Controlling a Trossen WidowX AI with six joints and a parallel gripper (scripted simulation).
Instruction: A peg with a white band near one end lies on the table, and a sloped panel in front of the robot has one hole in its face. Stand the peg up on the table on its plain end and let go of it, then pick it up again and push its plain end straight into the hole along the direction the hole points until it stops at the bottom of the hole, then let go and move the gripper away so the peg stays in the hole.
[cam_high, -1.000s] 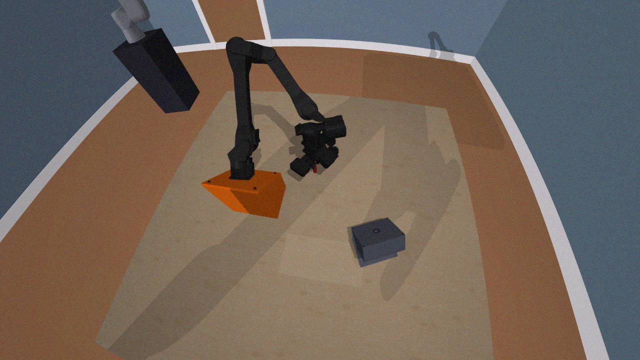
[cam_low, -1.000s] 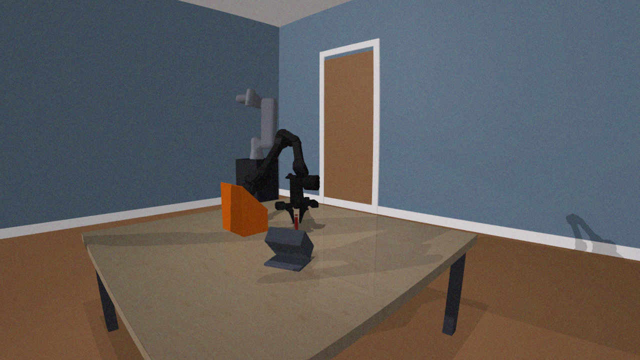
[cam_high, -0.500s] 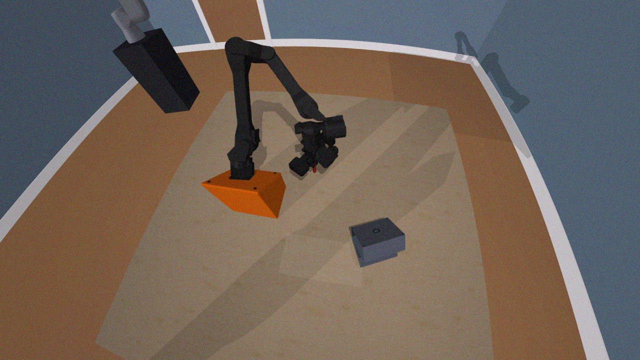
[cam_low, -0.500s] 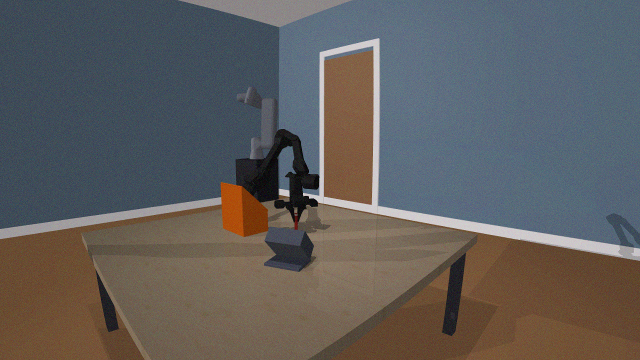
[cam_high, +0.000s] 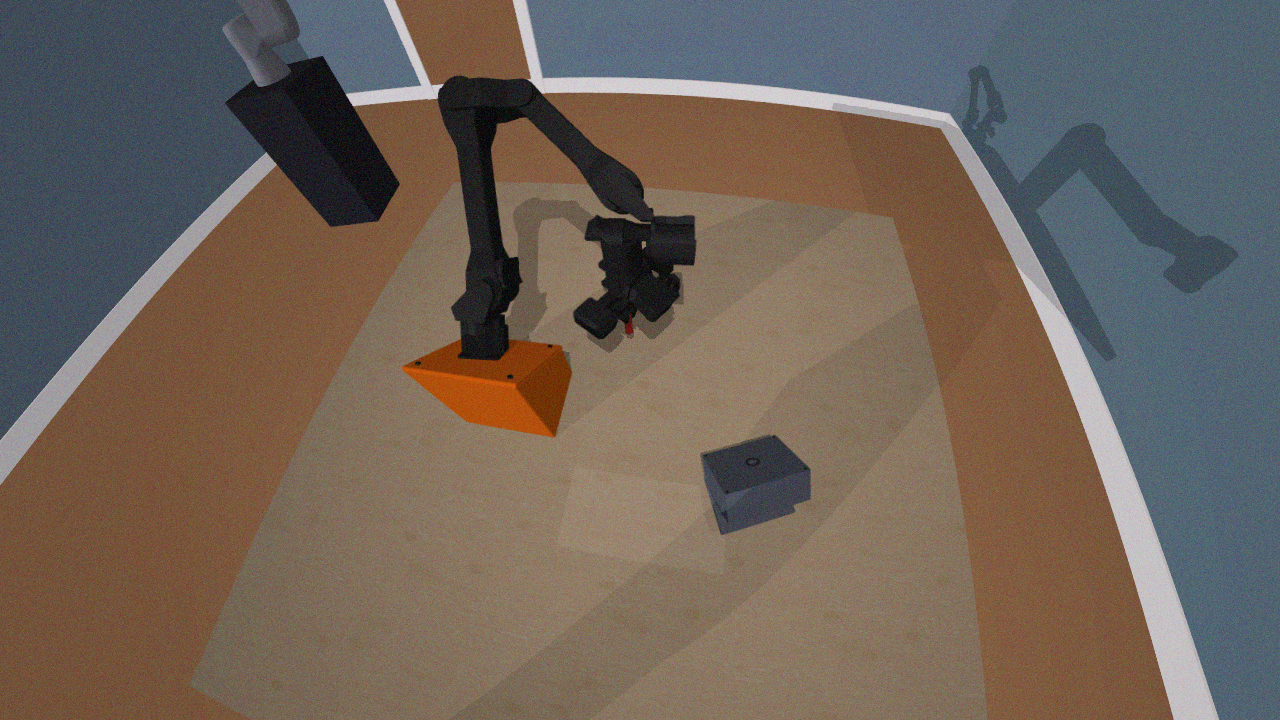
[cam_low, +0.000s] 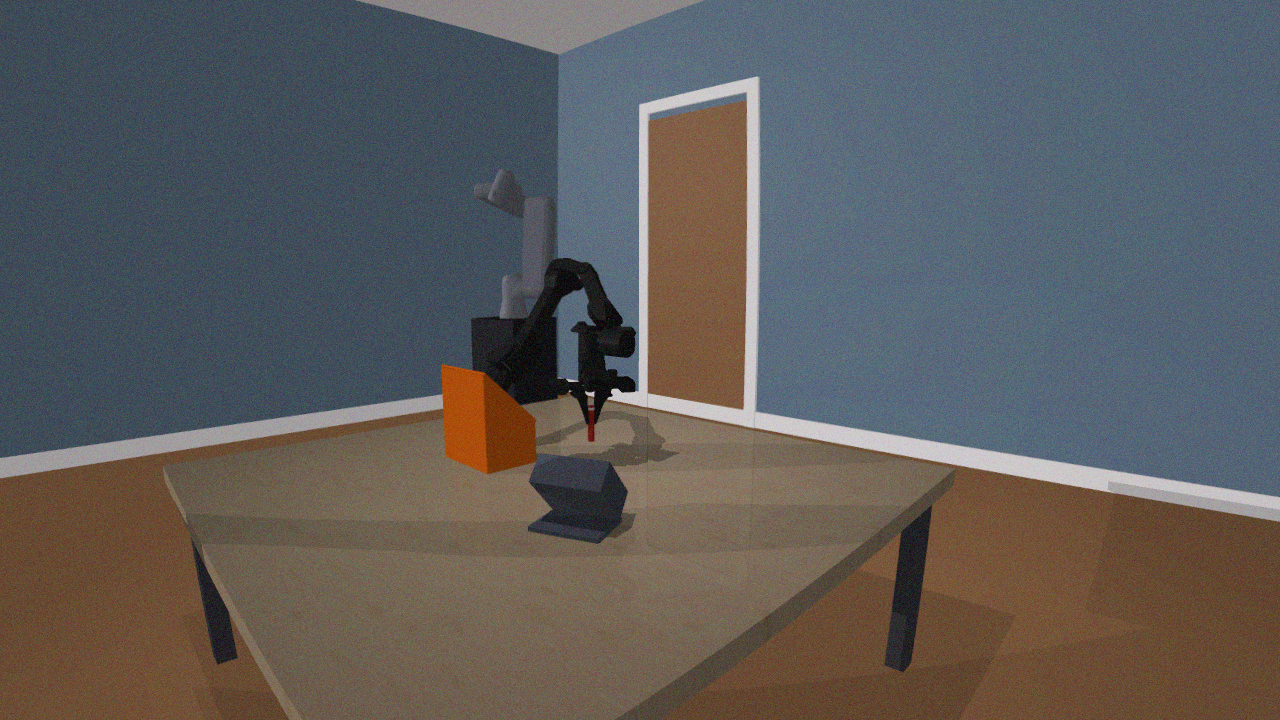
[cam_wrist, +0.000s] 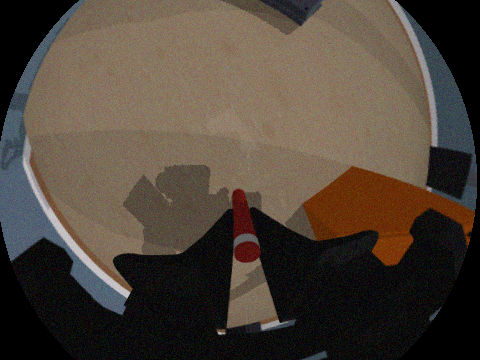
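The grey sloped panel lies 280 mm to the right of my gripper tip, 200 mm ahead of it and 30 mm below it. Also, from my gripper tip: red peg: 20 mm above.
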